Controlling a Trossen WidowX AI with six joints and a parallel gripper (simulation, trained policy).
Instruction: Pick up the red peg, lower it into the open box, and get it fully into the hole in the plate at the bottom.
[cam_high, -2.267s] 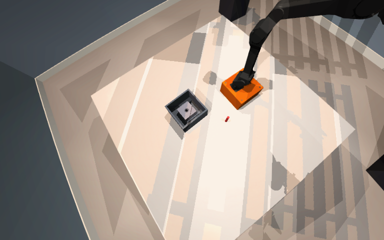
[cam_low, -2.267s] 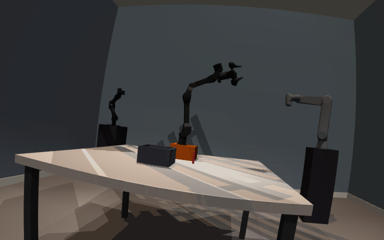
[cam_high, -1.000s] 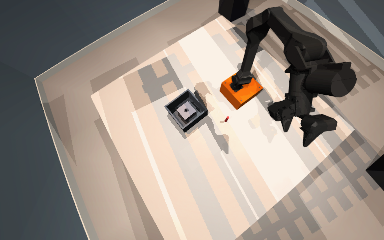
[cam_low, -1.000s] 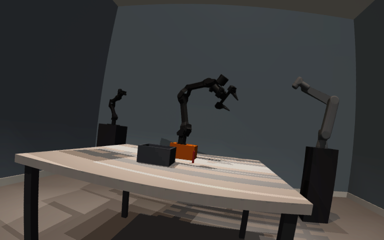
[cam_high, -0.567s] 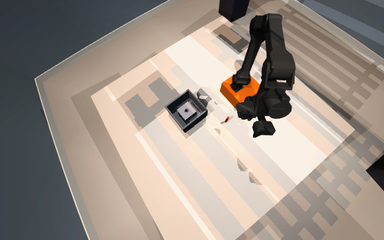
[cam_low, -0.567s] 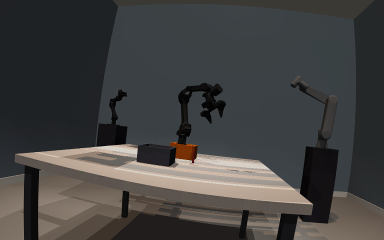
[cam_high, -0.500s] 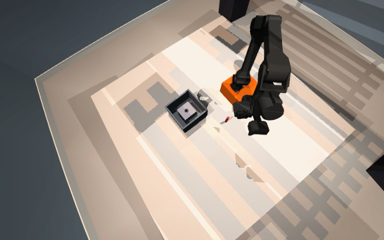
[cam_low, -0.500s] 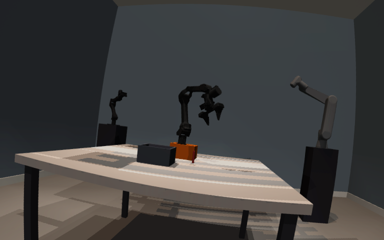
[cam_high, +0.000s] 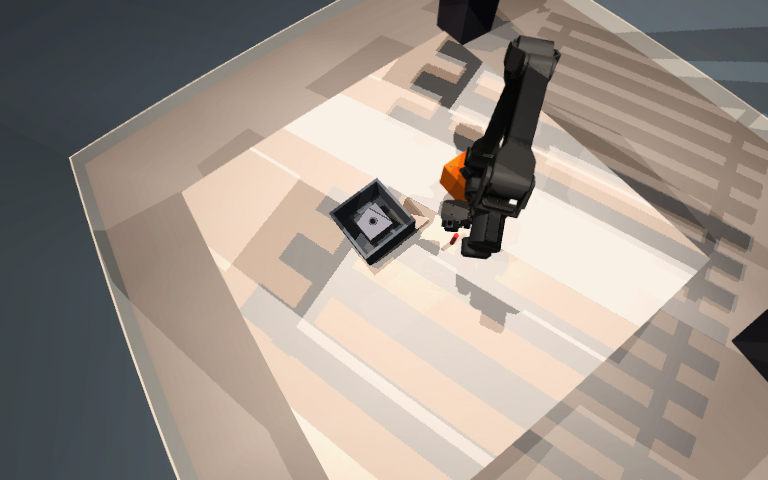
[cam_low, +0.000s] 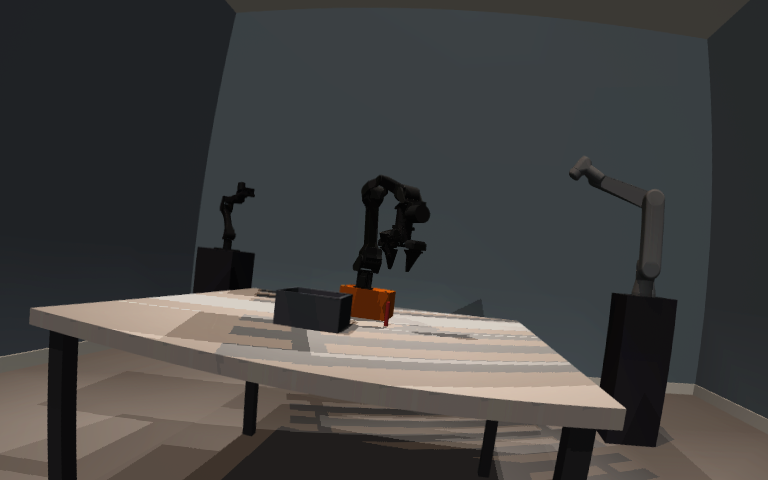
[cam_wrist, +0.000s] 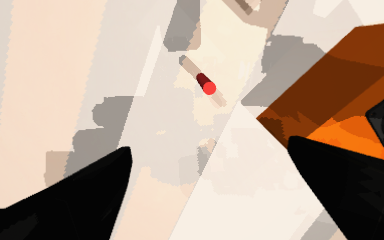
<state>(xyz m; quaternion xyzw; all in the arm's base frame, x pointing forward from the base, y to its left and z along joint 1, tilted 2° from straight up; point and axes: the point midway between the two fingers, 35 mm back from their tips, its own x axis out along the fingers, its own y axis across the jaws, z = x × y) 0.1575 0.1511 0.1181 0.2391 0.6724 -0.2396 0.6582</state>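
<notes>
Now: the red peg 15 cm below my gripper tip and 2 cm to the right of it. Round my gripper tip: pale plate 20 cm to the right, 18 cm ahead, 14 cm below; dark grey box 20 cm to the right, 18 cm ahead, 16 cm below.
</notes>
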